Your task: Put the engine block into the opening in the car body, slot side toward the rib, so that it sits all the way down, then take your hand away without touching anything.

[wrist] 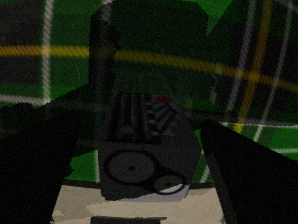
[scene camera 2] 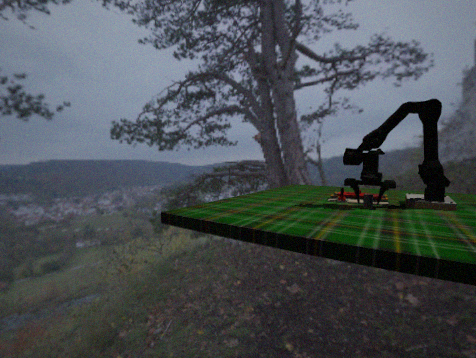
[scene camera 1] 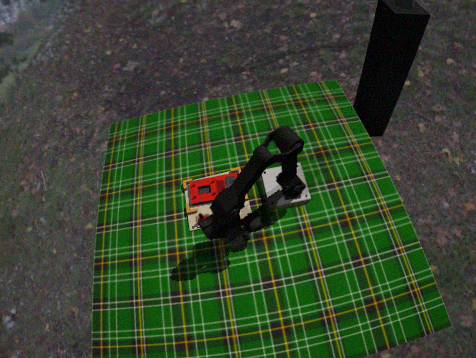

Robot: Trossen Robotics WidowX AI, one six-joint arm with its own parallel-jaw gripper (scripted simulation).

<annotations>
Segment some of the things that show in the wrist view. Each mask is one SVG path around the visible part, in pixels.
My gripper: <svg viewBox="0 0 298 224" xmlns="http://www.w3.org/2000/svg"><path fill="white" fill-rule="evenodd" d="M204 119L200 131L204 145L202 151L208 161L206 164L210 169L213 184L216 185L214 189L217 190L226 224L298 224L298 160L279 155L273 149L270 151L262 144L239 135L217 121ZM80 112L60 113L45 123L41 121L32 128L0 140L0 224L51 222L49 220L55 210L57 197L63 186L64 177L67 176L65 173L71 164L77 137L80 135Z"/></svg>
An engine block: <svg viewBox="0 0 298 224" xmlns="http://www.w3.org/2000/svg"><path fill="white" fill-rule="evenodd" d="M112 92L104 121L102 121L100 139L98 139L97 143L98 179L100 179L101 197L105 197L105 200L125 202L180 202L182 198L188 196L198 159L200 159L202 145L197 140L196 135L194 135L194 129L188 119L186 119L180 105L178 105L176 97L146 95L146 93Z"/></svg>
</annotations>
